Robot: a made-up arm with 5 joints.
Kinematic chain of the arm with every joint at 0, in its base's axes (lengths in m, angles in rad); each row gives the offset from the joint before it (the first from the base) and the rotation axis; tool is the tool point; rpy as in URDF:
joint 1: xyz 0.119 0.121 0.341 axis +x
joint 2: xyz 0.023 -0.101 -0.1 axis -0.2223 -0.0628 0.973
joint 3: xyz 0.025 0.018 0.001 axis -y
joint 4: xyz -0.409 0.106 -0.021 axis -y
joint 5: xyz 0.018 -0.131 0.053 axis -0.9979 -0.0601 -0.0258
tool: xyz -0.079 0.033 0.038 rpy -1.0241 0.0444 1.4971
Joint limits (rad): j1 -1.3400..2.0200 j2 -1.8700..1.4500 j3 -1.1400..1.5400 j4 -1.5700..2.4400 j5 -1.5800..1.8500
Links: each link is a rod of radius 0.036 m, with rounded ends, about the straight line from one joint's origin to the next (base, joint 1, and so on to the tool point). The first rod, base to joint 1, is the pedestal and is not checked.
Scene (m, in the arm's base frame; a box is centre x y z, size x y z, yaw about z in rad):
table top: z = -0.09
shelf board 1: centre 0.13 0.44 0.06 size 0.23 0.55 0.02 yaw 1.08
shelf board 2: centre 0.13 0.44 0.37 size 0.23 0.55 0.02 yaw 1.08
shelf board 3: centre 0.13 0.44 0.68 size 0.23 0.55 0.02 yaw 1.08
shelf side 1: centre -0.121 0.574 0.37 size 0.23 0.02 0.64 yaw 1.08
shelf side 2: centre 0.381 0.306 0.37 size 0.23 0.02 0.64 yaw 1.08
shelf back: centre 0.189 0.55 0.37 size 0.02 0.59 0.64 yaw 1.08
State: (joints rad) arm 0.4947 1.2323 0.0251 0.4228 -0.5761
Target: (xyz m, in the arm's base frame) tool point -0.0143 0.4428 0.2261
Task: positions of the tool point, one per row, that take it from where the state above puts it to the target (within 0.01 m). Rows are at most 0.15 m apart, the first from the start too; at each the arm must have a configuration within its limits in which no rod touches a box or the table.
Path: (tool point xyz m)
1: -0.1436 -0.2883 0.0734
2: -0.2283 -0.2071 0.0931
3: -0.2876 -0.1077 0.1197
4: -0.3166 0.0032 0.1488
5: -0.3128 0.1175 0.1765
6: -0.2767 0.2265 0.1995
7: -0.2110 0.3218 0.2159
8: -0.1211 0.3958 0.2247
9: -0.0143 0.4428 0.2261

